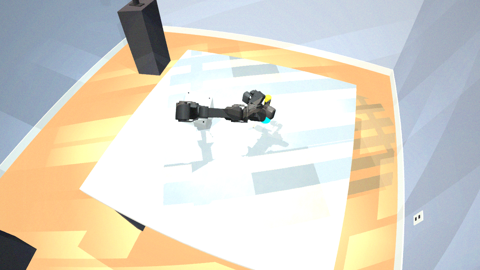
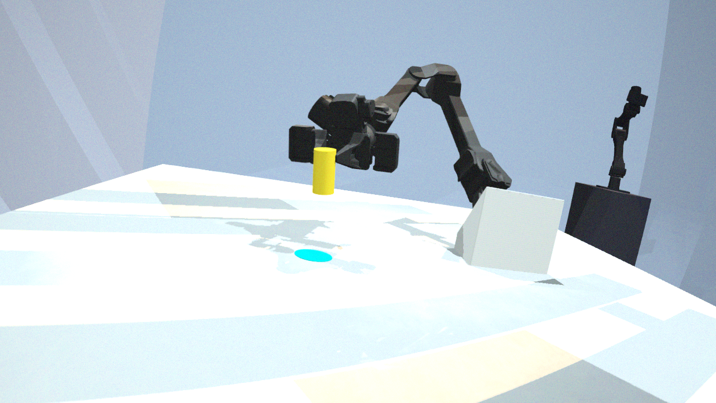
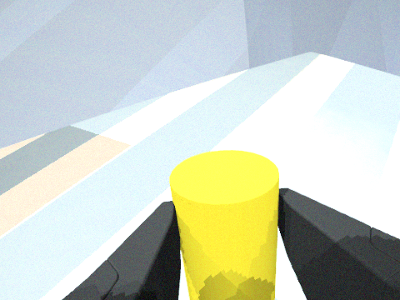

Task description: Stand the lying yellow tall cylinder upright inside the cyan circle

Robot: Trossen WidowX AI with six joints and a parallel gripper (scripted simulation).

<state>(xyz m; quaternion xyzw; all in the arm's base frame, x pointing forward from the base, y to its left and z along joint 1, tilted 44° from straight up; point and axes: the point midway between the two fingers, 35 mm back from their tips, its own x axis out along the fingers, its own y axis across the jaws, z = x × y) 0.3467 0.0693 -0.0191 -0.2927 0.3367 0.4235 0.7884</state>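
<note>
The cyan circle is 150 mm below my gripper tip, 10 mm to the right of it and 10 mm behind it. Also, from my gripper tip: yellow tall cylinder (20 mm below).
</note>
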